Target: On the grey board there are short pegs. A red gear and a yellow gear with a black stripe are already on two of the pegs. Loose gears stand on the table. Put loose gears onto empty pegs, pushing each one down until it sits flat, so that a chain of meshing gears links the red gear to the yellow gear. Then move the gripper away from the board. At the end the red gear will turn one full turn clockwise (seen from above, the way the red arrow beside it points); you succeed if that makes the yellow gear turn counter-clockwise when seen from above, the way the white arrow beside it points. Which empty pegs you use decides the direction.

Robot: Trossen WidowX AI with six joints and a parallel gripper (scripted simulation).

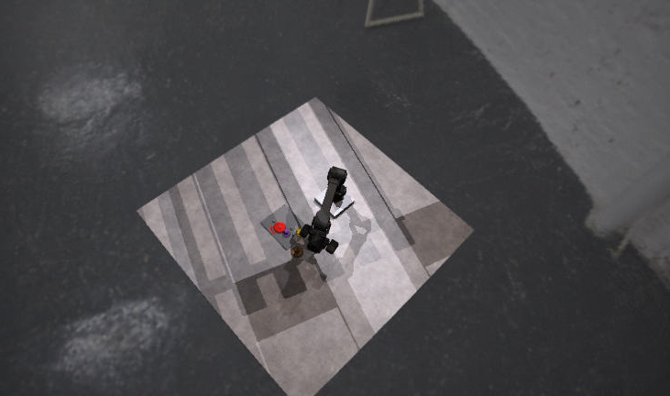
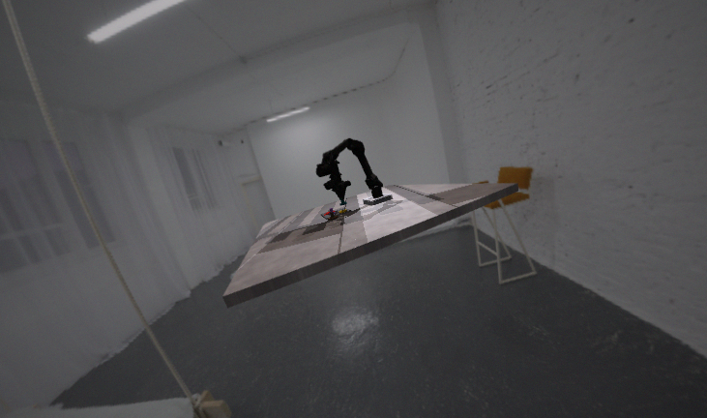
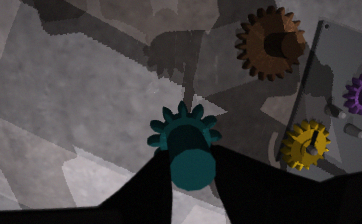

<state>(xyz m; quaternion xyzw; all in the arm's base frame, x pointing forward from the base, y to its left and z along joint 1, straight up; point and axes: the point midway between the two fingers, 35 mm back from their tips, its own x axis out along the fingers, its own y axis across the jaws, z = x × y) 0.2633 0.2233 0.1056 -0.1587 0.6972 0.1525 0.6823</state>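
My gripper tip is now 80 mm short of the purple gear, 170 mm to the left of it and 80 mm above it. Also, from my gripper tip: teal gear (10 mm below); brown gear (80 mm ahead, 60 mm to the right, 90 mm below); white arrow (10 mm behind, 110 mm to the right, 100 mm below).
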